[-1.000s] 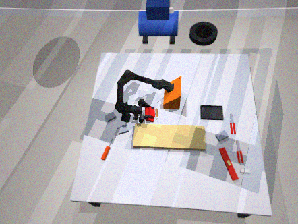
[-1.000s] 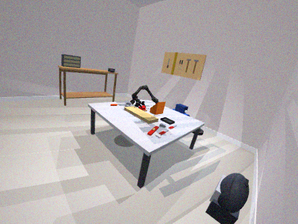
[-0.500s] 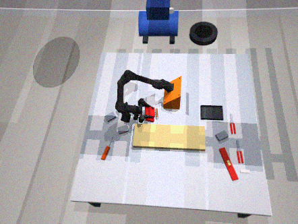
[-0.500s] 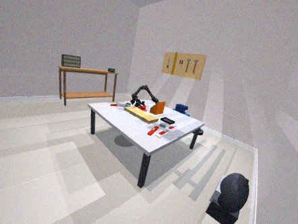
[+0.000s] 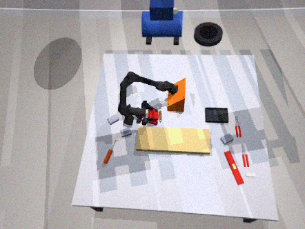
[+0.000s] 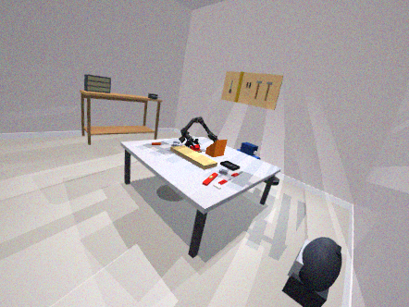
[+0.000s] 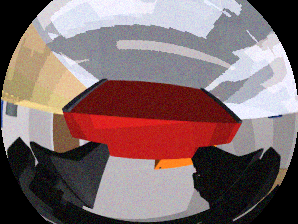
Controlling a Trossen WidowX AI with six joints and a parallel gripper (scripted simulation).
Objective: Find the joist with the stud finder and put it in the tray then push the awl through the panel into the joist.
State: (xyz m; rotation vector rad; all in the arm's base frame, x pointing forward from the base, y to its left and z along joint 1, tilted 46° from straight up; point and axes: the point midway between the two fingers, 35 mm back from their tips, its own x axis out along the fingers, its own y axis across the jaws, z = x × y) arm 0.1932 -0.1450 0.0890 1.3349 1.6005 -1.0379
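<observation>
Now: gripper tip 1 cm past the red stud finder and 1 cm above it. Also, from my gripper tip: red level (56 cm to the left, 34 cm ahead, 5 cm below); then black tray (46 cm to the left, 5 cm below, 5 cm behind); then awl (5 cm below, 4 cm to the left, 1 cm ahead).
</observation>
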